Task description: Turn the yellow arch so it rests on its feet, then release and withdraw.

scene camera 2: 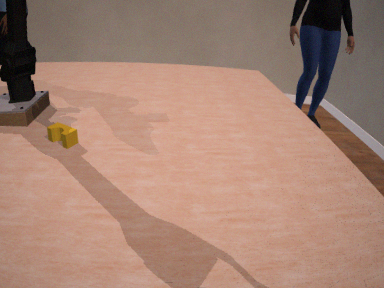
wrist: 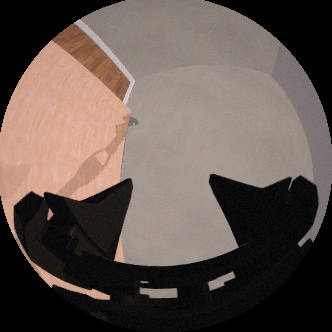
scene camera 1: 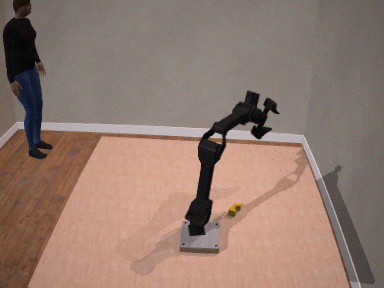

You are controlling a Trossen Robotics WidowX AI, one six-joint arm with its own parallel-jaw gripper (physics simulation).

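The yellow arch is small and rests on the table, just beside the robot's base. It appears to lie on its side, with its notch facing sideways, toward the right in scene camera 1; its exact pose is hard to tell at this size. My gripper is open and empty, its two black fingers spread wide. It is raised high above the table, well away from the arch, and points toward the wall. The gripper does not show in scene camera 2, and the arch does not show in the wrist view.
The arm stands on a grey base plate close to the arch. The pinkish table top carries the arm's shadow. A person stands on the wooden floor beyond the table. Walls rise behind.
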